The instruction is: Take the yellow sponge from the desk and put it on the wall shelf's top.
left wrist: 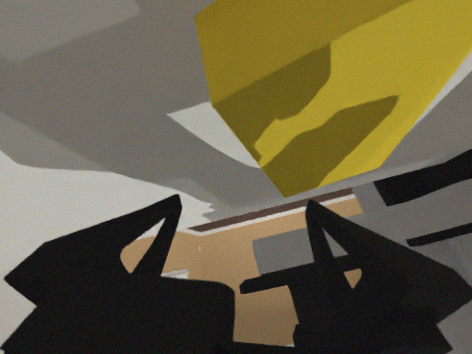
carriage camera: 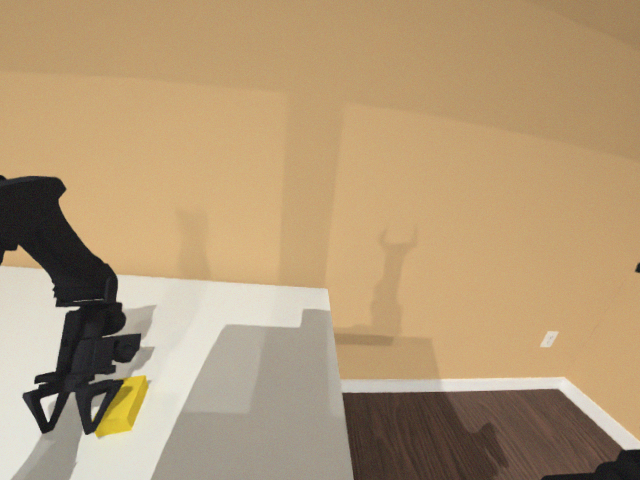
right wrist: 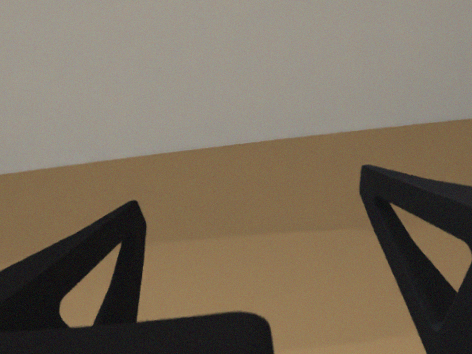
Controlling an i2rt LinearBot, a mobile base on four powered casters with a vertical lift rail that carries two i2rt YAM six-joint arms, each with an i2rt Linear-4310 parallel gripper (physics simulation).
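Places are measured from the left arm's base along level axes (x back, y up, z left), in millimetres.
Pixels of known places: left gripper, between the fingertips: (left wrist: 242,203) (carriage camera: 68,432); right gripper, between the fingertips: (right wrist: 249,195); left arm's base, origin of its link: (left wrist: 305,268).
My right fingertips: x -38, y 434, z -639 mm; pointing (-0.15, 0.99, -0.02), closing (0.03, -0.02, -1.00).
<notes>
For each thing: its top centre in the pictures, then the offset to it from my right fingertips. Level surfaces: height alone.
- yellow sponge, centre of its top: (left wrist: 335,150) (carriage camera: 120,396) dy -497, dx -209, dz +652 mm
- white desk, height of its surface: dy -537 mm
- dark wood floor, height of its surface: dy -1257 mm
- wall socket, centre of its top: (carriage camera: 553,331) dy -800, dx -828, dz -1153 mm
The yellow sponge (carriage camera: 131,405) (left wrist: 310,100) is a block on the white desk (carriage camera: 268,439), at the lower left of the carriage view. My left gripper (carriage camera: 68,431) (left wrist: 242,203) is open with nothing between its fingers. In the carriage view its right finger overlaps the sponge's left side, and the sponge lies to the right of the gap between the fingers. In the left wrist view the sponge looms large above the right fingertip. My right gripper (right wrist: 249,195) is open and empty, away from the sponge. The wall shelf does not show clearly in any view.
A tan wall (carriage camera: 465,206) rises behind the desk. The desk's right edge runs down the middle of the carriage view, with dark wood floor (carriage camera: 403,434) beyond it. A wall socket (carriage camera: 549,338) is at the right. Arm shadows fall on the wall and desk.
</notes>
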